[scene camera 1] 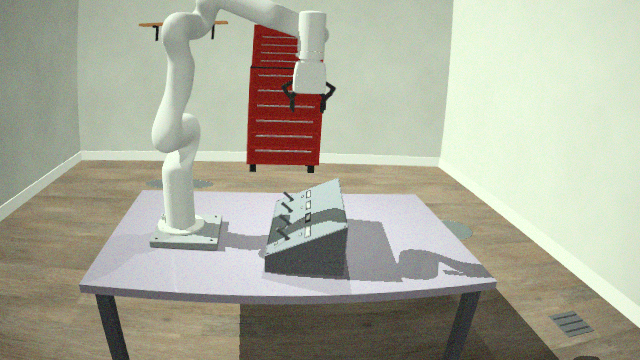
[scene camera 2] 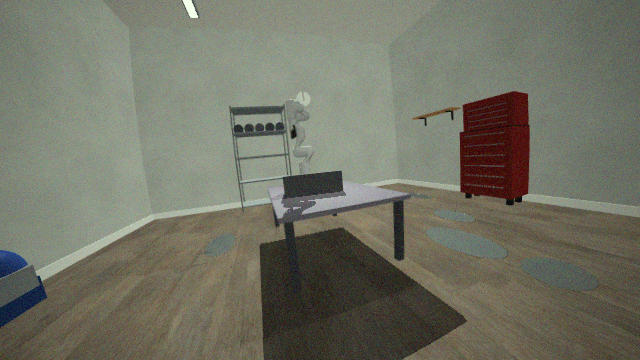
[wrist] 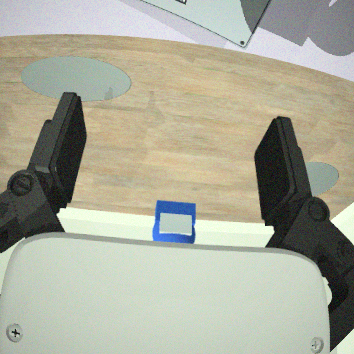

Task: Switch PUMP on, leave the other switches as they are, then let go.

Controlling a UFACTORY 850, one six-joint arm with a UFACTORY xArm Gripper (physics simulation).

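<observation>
The grey switch console [scene camera 1: 327,197] [scene camera 2: 313,185] [wrist: 215,20] stands on the table with its sloped face up. Several dark levers, among them the farthest lever [scene camera 1: 288,196] and the nearest lever [scene camera 1: 283,233], stick out in a row on its lower left side in scene camera 1. The labels are too small to read there, so I cannot tell which lever is PUMP or how each is set. In the wrist view part of the console shows at the top edge, without levers. My gripper [scene camera 1: 307,109] [wrist: 175,122] is open and empty, high above the console and apart from it.
The lilac table [scene camera 1: 200,275] [scene camera 2: 370,193] carries the arm's base plate [scene camera 1: 210,236] left of the console. A red tool cabinet [scene camera 1: 284,129] [scene camera 2: 519,160] stands behind the table. A metal rack [scene camera 2: 257,110] stands by the wall in scene camera 2. Shadows fall across the console and table.
</observation>
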